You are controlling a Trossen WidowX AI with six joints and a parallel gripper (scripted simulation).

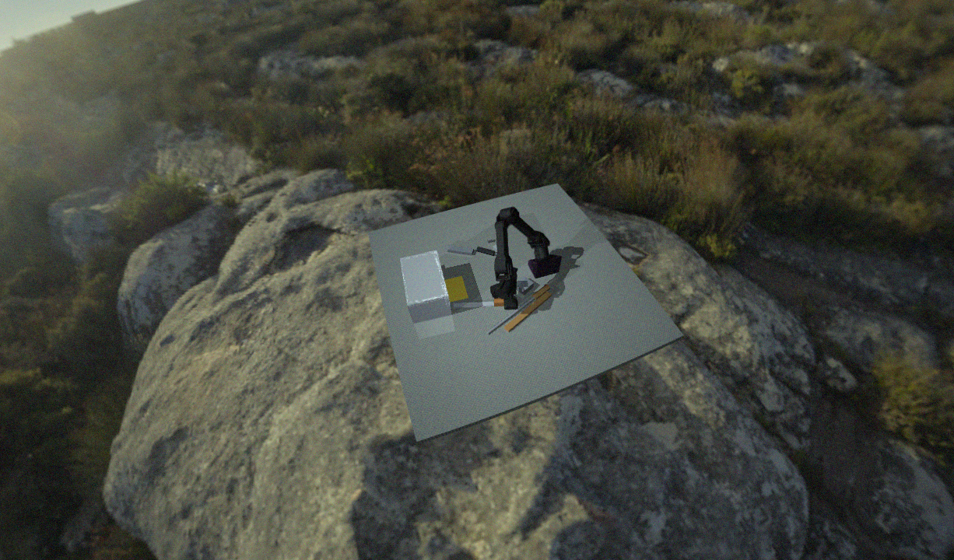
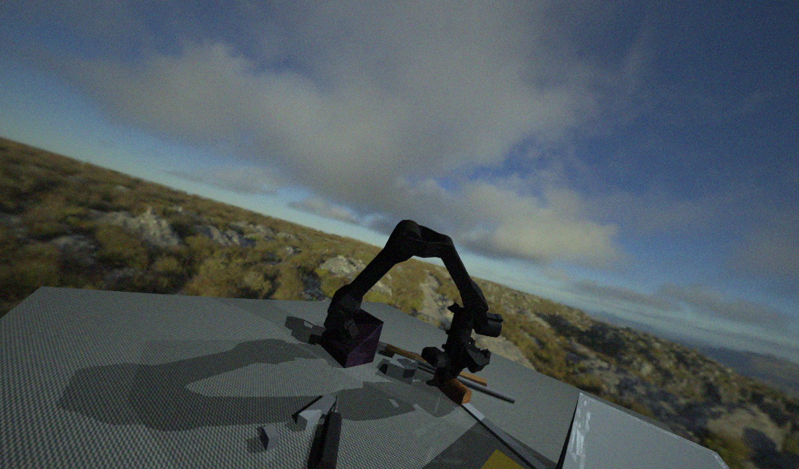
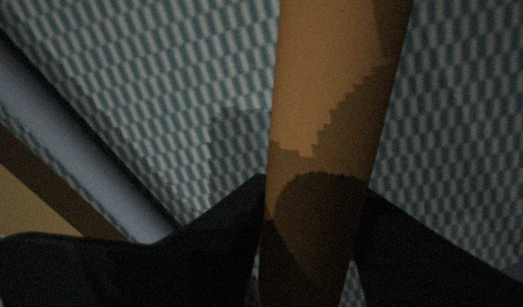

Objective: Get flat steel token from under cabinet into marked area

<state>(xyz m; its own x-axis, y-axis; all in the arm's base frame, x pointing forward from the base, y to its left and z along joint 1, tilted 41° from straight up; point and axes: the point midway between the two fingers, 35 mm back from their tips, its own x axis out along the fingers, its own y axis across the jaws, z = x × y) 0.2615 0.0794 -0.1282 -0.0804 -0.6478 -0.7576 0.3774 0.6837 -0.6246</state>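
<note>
The wooden stick is 6 cm behind my gripper tip and 8 cm to the left of it. Round my gripper tip: grey bar (10 cm behind, 34 cm to the right); grey block (11 cm behind, 6 cm to the right, 1 cm above); small grey cube (9 cm behind, 43 cm to the right).
</note>
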